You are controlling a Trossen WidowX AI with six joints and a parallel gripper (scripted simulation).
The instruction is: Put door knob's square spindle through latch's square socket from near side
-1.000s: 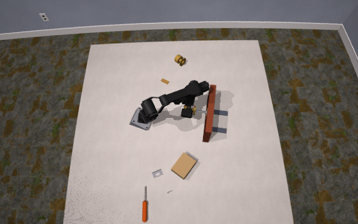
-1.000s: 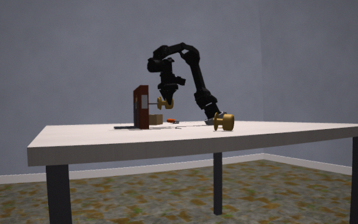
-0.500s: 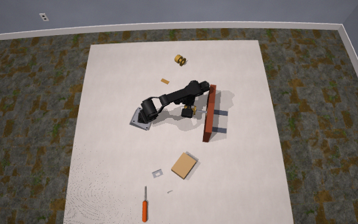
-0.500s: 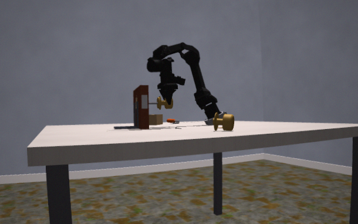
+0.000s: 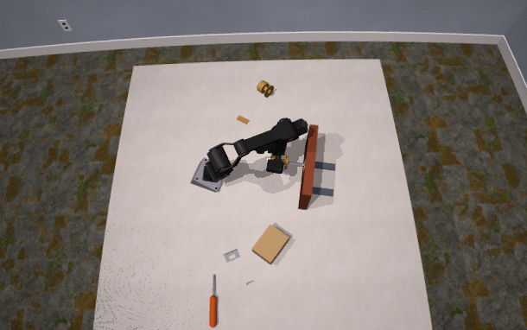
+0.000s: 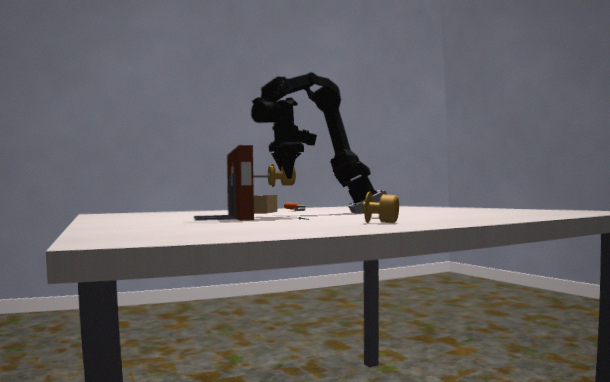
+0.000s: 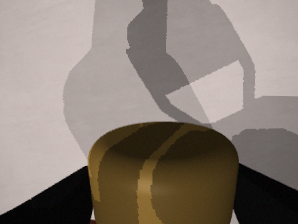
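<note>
Now: hand 13 cm short of the grey latch socket, 3 cm above it and 2 cm to the left of it. From my hand the other things lie so: red-brown wooden door slab: 13 cm ahead, 4 cm below, 2 cm to the right; then grey latch plate: 15 cm ahead, 13 cm to the left, 3 cm below; then tan plate: 26 cm to the left, 15 cm behind, 14 cm below.
</note>
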